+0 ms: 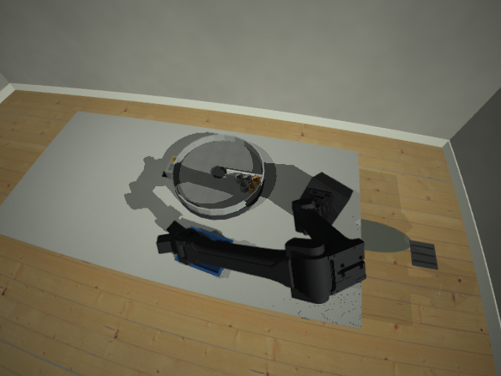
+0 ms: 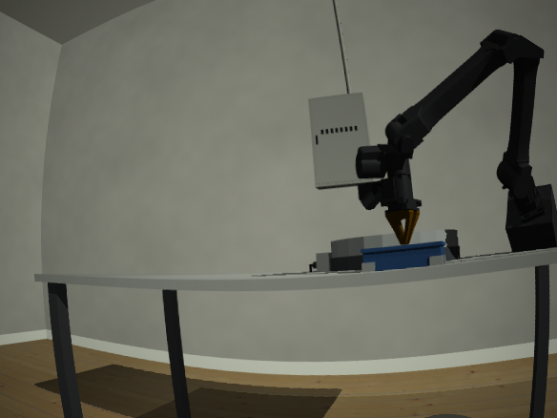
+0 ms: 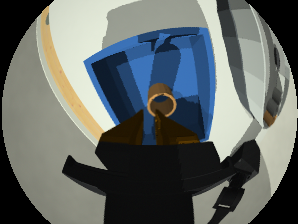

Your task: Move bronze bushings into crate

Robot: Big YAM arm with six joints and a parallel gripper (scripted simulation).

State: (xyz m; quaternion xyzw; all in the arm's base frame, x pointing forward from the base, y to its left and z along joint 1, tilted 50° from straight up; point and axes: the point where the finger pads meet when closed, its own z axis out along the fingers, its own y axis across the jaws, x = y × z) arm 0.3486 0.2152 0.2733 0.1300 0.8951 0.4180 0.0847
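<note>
My hand is 40 mm above the blue crate and 20 mm to the left of it. The rest, counted from my hand: round grey turntable 360 mm to the right, 130 mm ahead, 10 mm below.
</note>
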